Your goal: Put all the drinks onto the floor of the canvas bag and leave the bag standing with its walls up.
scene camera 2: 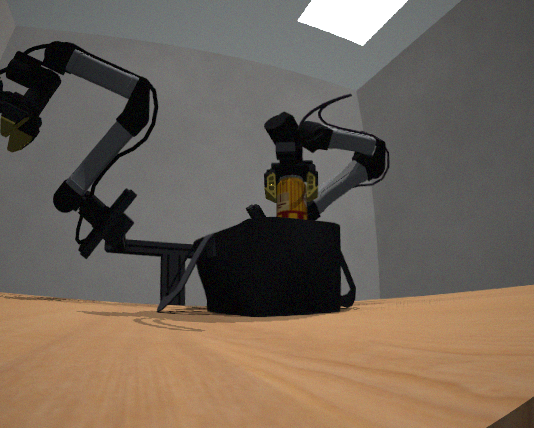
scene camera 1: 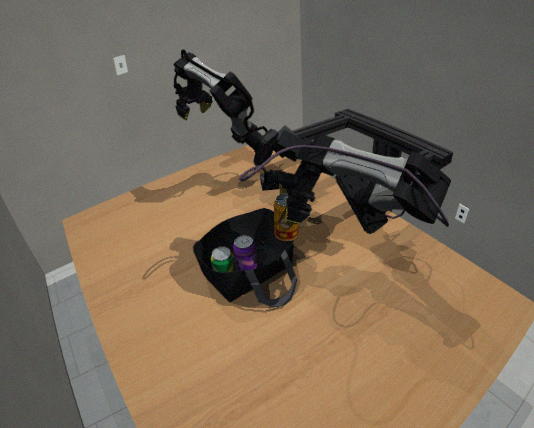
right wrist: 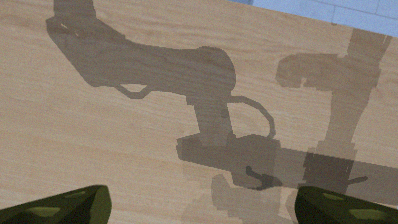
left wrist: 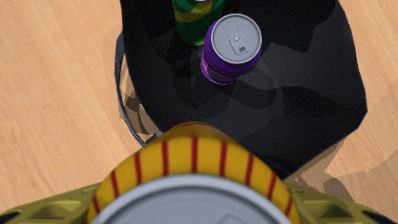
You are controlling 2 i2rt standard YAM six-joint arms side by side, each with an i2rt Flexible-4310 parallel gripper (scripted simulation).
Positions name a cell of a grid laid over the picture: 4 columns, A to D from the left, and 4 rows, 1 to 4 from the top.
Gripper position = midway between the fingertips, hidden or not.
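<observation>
In scene camera 1 you get the left gripper (scene camera 1: C3), a black canvas bag (scene camera 1: B3) and an orange can (scene camera 1: C3). Scene camera 2 shows the orange can (scene camera 2: C2), the left gripper (scene camera 2: C2) and the black canvas bag (scene camera 2: B3). The left wrist view has the left gripper (left wrist: B4) in it, and the black canvas bag (left wrist: D2) too. As for the right wrist view, it shows the right gripper (right wrist: C4), but the orange can is out of frame in the right wrist view.
</observation>
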